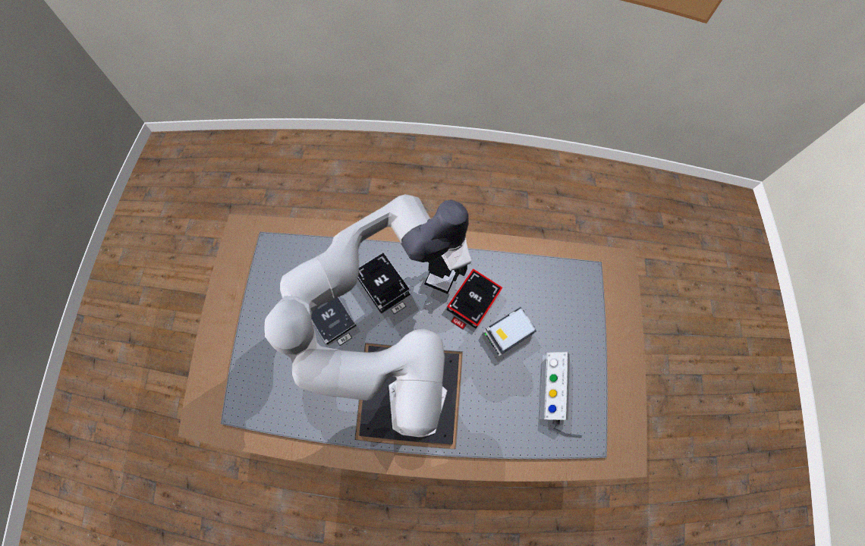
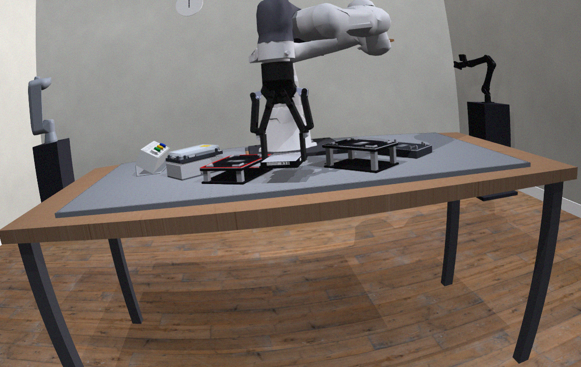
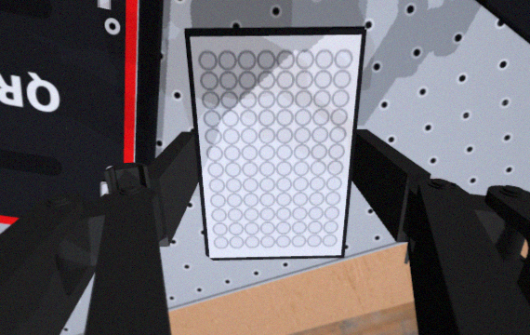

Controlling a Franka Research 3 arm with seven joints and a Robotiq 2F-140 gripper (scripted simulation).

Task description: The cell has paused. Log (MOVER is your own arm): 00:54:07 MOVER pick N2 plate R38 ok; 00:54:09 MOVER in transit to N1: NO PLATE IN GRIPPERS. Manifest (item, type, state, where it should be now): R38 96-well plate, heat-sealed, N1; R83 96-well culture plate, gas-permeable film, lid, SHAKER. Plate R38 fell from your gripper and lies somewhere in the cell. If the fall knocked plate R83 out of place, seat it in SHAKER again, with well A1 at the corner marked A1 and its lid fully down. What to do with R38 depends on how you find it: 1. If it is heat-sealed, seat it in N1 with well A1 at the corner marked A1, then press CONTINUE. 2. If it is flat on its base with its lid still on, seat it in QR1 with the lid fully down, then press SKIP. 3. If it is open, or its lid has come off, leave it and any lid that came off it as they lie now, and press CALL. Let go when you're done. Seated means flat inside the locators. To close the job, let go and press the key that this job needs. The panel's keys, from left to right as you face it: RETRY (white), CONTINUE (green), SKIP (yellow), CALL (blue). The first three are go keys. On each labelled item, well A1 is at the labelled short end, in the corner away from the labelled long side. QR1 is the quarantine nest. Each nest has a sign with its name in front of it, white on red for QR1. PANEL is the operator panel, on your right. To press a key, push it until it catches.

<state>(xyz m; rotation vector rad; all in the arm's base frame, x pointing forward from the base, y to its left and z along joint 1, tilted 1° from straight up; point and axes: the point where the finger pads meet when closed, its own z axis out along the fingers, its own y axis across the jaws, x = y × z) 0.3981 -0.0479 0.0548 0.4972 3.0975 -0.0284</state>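
Right now the N1 nest is 200 mm to the left of my hand, 50 mm behind it and 10 mm below it. The rest, counted from my hand: QR1 nest: 110 mm to the right, 80 mm behind, 30 mm below; plate R38: 20 mm below; retry key: 380 mm to the right, 290 mm behind.
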